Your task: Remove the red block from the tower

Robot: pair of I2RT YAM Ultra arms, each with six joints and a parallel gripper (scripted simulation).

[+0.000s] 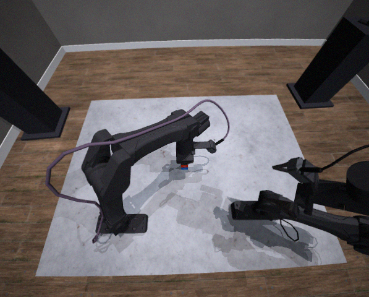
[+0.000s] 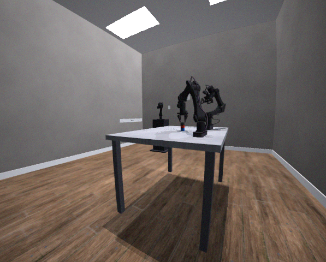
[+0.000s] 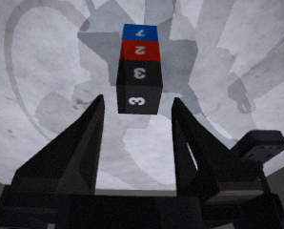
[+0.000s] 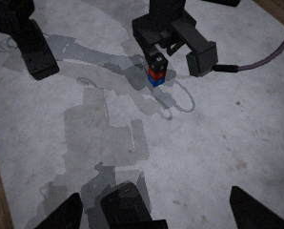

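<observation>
My left gripper is now 20 mm above the black block showing 3. Round my left hand: red block showing 2: 50 mm below; blue block showing 7: 80 mm below.
Right now my right hand is 19 cm short of the red block showing 2, 23 cm to the right of it and 25 cm above it. Also, from my right hand: black block showing 3: 19 cm ahead, 23 cm to the left, 23 cm below; then blue block showing 7: 19 cm ahead, 23 cm to the left, 28 cm below.
</observation>
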